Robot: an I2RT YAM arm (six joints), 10 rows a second.
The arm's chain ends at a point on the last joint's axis. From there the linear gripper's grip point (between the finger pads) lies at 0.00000 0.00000 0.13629 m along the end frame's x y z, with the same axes.
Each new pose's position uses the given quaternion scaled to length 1; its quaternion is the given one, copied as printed.
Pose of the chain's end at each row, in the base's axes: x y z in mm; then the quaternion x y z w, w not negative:
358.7 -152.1 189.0 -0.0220 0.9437 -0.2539 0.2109
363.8 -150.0 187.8 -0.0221 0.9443 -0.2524 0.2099
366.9 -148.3 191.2 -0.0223 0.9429 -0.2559 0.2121
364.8 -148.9 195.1 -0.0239 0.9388 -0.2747 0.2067
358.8 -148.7 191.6 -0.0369 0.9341 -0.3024 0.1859
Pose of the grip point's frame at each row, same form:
414.5 -216.1 82.4 -0.0220 0.9437 -0.2539 0.2109
419.4 -213.7 80.9 -0.0221 0.9443 -0.2524 0.2099
423.0 -212.8 85.0 -0.0223 0.9429 -0.2559 0.2121
419.5 -217.8 91.0 -0.0239 0.9388 -0.2747 0.2067
409.2 -223.8 89.7 -0.0369 0.9341 -0.3024 0.1859

